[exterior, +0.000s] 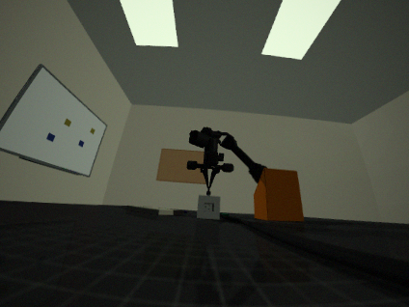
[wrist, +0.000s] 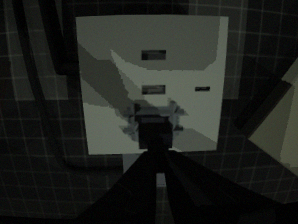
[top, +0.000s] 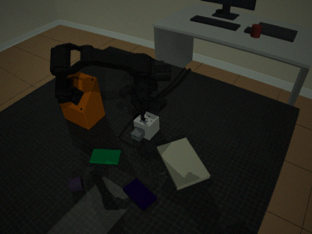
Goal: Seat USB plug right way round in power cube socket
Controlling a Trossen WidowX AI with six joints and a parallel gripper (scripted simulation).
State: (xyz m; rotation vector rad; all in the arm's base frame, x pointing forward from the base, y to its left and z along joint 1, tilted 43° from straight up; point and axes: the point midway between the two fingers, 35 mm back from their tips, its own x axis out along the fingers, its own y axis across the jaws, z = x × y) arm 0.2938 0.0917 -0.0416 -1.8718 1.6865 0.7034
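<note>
My gripper tip is 2 cm above the USB plug. Round my gripper tip: beige book: 21 cm ahead, 10 cm below, 4 cm to the right; then dark blue card: 23 cm to the right, 16 cm ahead, 11 cm below; then green card: 19 cm to the right, 11 cm below, 5 cm behind.
</note>
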